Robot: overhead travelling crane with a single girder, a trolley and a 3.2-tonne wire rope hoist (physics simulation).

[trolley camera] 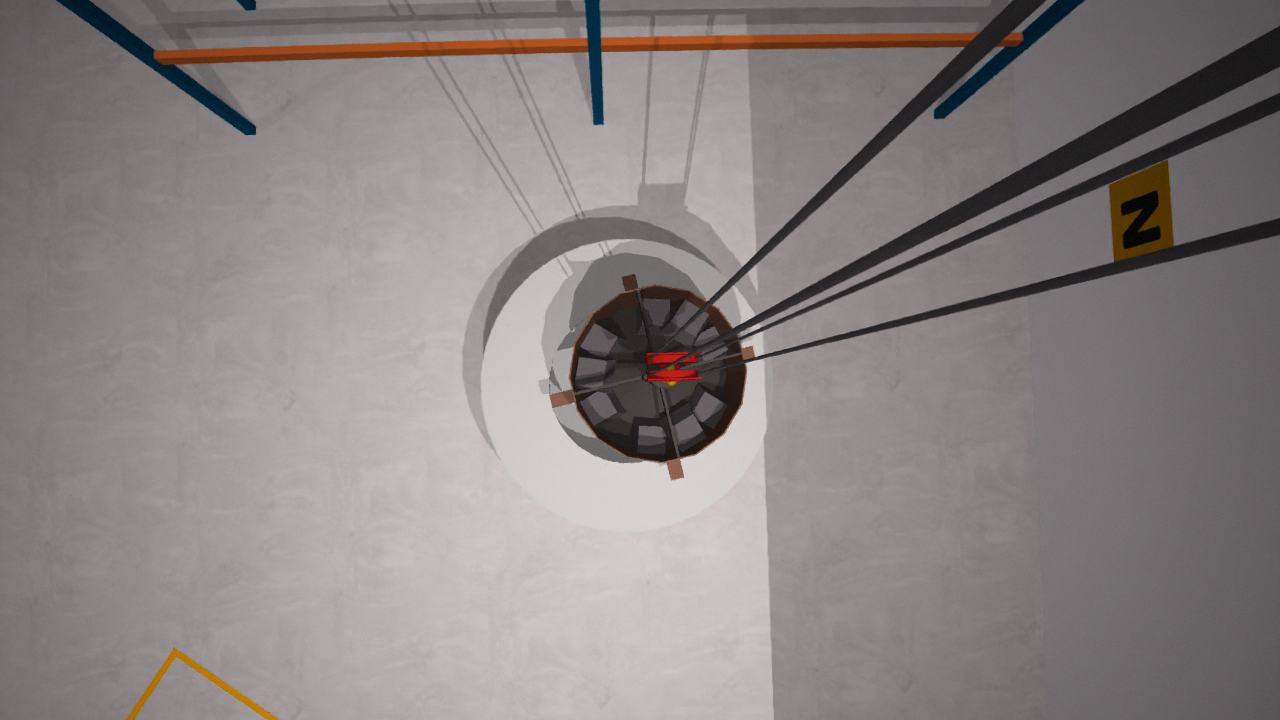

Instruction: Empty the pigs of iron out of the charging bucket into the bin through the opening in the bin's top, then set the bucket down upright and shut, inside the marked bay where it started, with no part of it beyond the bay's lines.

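The charging bucket [736, 402], round with a brown rim and several lugs, hangs over the bin [528, 465], right of the middle of its pale round top. Dark grey pigs of iron [650, 437] lie in a ring inside the bucket. My gripper [671, 376], the hook under the red block, carries the bucket by slings to its lugs; the hook's mouth is too small to make out. The bucket hides much of the bin's opening, and its underside is hidden. A corner of the yellow marked bay [223, 685] shows at the lower left.
An orange rail [375, 51] with blue posts [595, 71] runs along the top of the view. A yellow sign [1141, 210] with a black letter is at the right. Dark wire ropes [859, 174] run from the block to the upper right.
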